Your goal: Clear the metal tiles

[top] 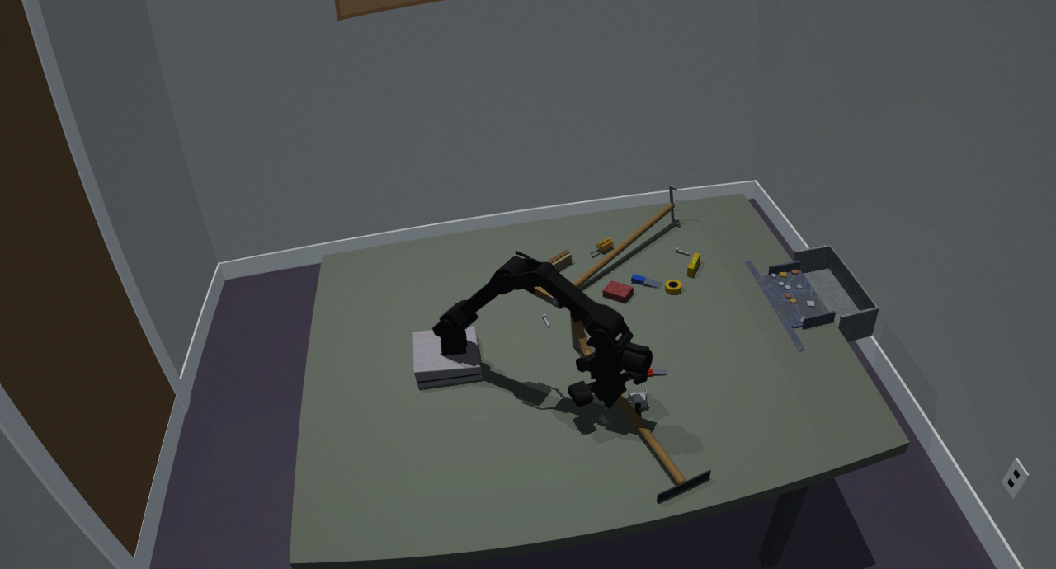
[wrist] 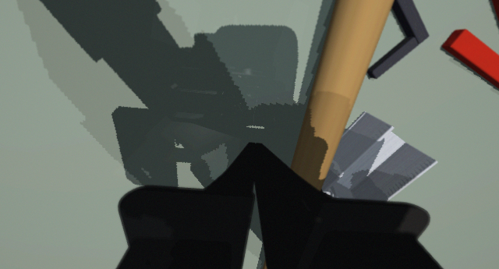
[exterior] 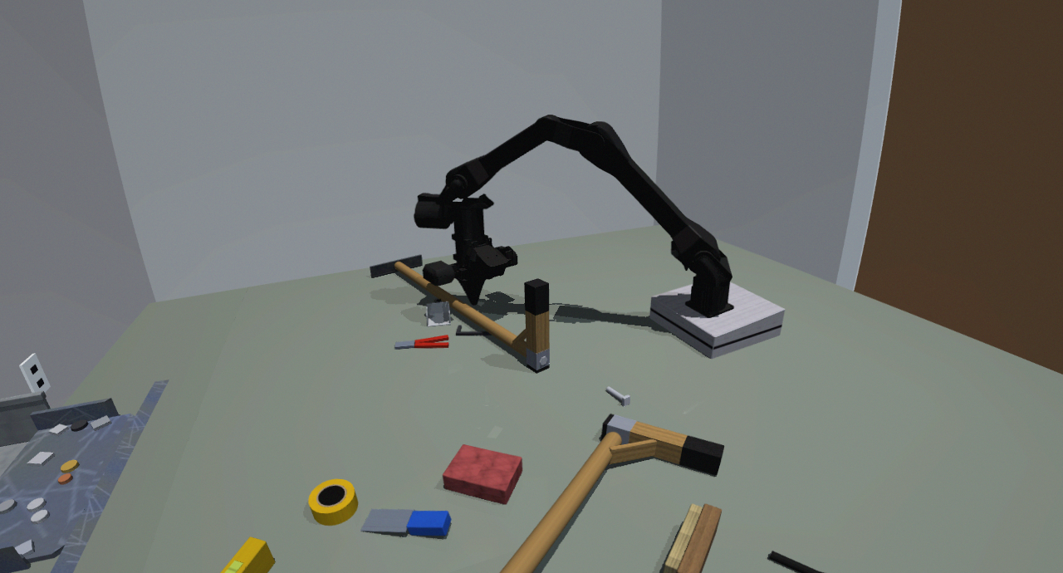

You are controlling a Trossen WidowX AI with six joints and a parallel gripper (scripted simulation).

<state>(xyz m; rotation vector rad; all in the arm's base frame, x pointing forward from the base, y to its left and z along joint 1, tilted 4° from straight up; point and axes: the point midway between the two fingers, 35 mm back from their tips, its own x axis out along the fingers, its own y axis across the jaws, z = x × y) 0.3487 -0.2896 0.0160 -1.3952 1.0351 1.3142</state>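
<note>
Now: gripper tip 5 cm below the long scraper, 4 cm short of it and 2 cm to the left of it. The rest, counted from my gripper tip: hex key (9 cm to the left, 4 cm ahead, 1 cm below); then metal bracket (7 cm ahead, 1 cm to the right); then red block (45 cm to the left, 14 cm ahead).
</note>
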